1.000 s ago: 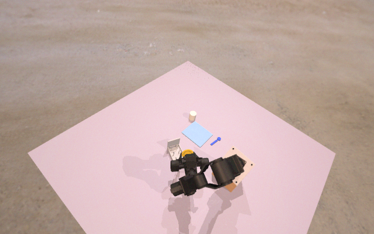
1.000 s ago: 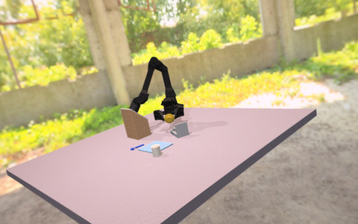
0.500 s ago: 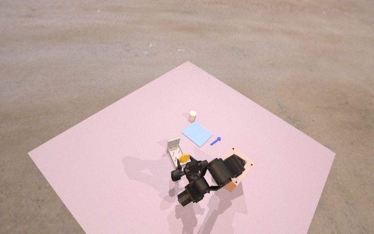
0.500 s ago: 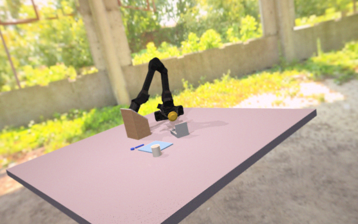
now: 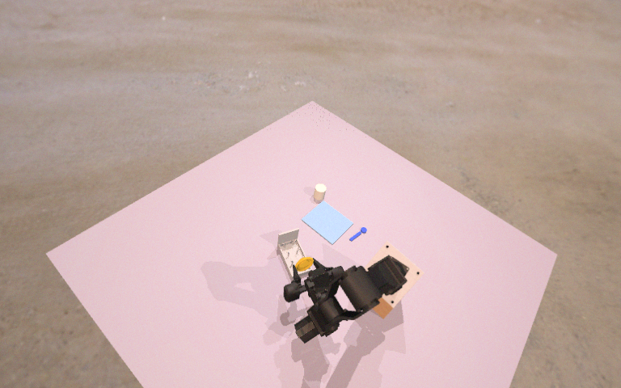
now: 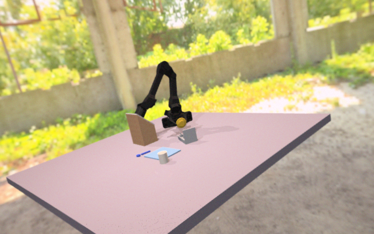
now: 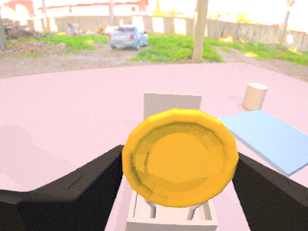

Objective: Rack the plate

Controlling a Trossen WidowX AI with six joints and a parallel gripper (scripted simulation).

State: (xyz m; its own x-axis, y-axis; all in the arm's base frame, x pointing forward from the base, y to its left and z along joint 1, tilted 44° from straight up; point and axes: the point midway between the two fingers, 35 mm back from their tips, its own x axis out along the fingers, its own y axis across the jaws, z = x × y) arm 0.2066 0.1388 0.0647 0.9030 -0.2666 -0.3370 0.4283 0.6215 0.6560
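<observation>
Now: gripper tip 60 mm above the grey dish rack, 50 mm short of it and 30 mm to the left of it. Round my gripper tip: yellow-orange plate: 10 mm behind; blue spoon: 280 mm to the right, 80 mm below, 50 mm behind; light blue mat: 230 mm to the right, 80 mm below, 70 mm ahead.
</observation>
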